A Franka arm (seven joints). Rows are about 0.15 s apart.
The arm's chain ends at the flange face. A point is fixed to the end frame.
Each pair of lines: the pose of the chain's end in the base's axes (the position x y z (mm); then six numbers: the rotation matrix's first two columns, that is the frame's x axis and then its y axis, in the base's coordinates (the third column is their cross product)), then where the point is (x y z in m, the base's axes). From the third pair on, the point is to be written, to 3 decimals.
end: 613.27 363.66 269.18 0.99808 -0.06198 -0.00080 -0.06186 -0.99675 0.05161
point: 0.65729 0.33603 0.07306
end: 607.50 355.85 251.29 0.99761 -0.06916 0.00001 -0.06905 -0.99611 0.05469
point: 0.65143 0.32729 0.05529
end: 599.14 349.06 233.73 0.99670 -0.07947 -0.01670 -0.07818 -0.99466 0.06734
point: 0.639 0.318 0.037
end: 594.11 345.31 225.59 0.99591 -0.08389 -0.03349 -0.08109 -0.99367 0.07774
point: 0.631 0.312 0.029
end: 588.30 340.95 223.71 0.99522 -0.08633 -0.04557 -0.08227 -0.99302 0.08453
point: 0.622 0.307 0.027
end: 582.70 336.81 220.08 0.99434 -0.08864 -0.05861 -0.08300 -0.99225 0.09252
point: 0.614 0.301 0.023
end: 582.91 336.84 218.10 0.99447 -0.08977 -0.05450 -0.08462 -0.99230 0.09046
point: 0.615 0.301 0.021
